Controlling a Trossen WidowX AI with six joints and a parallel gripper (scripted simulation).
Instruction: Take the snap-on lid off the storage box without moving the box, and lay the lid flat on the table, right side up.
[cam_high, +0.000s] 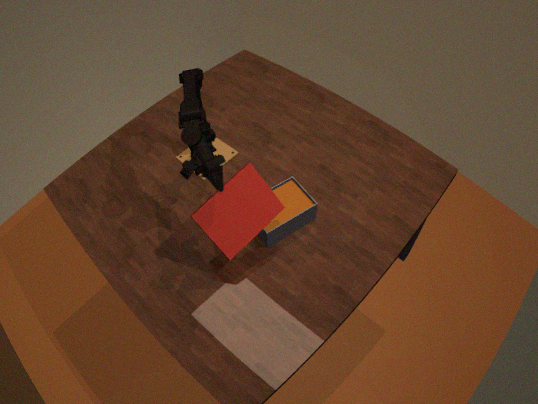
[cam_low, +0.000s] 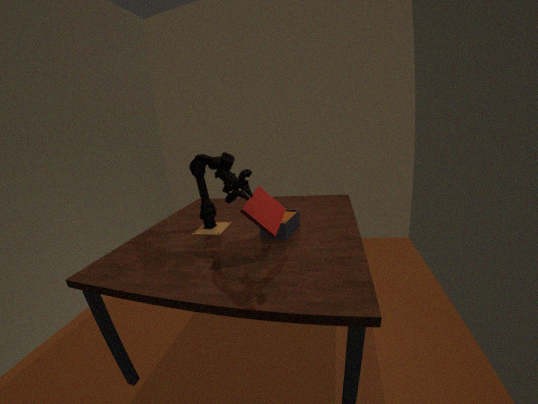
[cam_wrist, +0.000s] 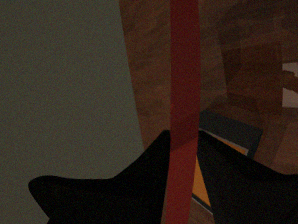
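My gripper tip is now 6 cm short of the lid, 2 cm to the right of it and 6 cm above it. Round my gripper tip: storage box (6 cm ahead, 17 cm to the left, 19 cm below).
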